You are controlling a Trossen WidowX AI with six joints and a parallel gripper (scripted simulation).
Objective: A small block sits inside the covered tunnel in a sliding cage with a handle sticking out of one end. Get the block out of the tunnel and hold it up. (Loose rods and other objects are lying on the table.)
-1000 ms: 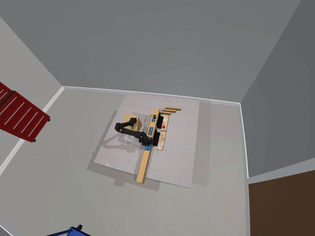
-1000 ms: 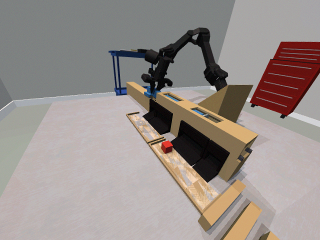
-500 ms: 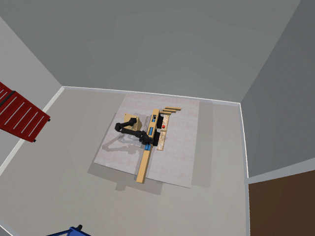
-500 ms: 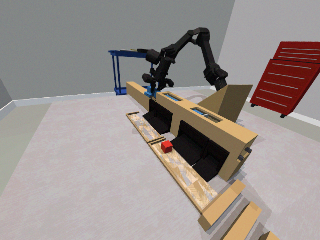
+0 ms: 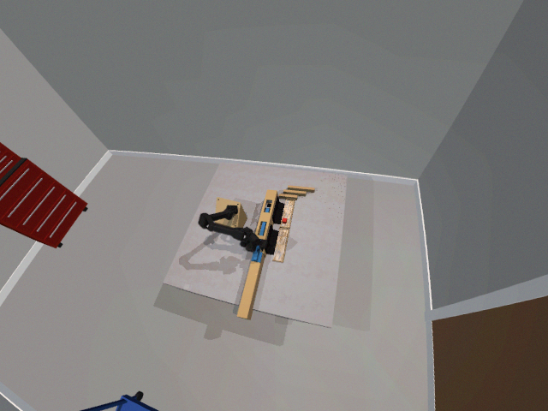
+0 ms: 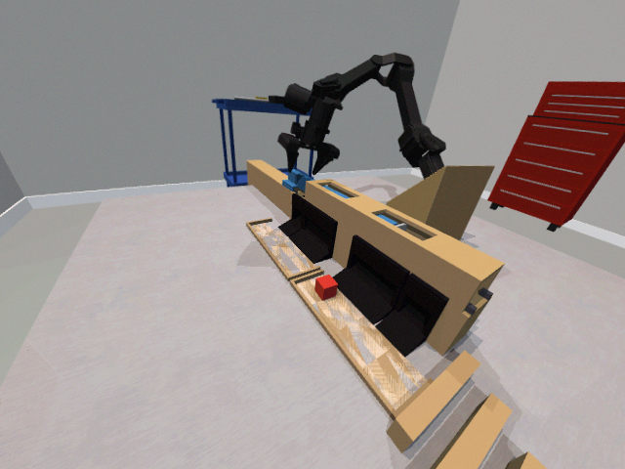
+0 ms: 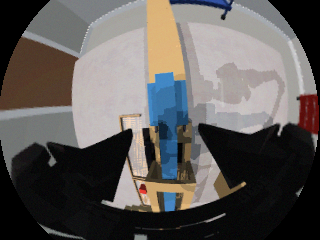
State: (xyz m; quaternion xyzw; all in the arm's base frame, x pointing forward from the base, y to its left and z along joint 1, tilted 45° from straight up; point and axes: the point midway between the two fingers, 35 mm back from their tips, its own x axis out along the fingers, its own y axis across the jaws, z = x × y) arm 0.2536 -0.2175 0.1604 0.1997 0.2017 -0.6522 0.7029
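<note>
Right now my gripper tip is 2 cm short of the tan covered tunnel, 7 cm to the right of it and 8 cm above it.
</note>
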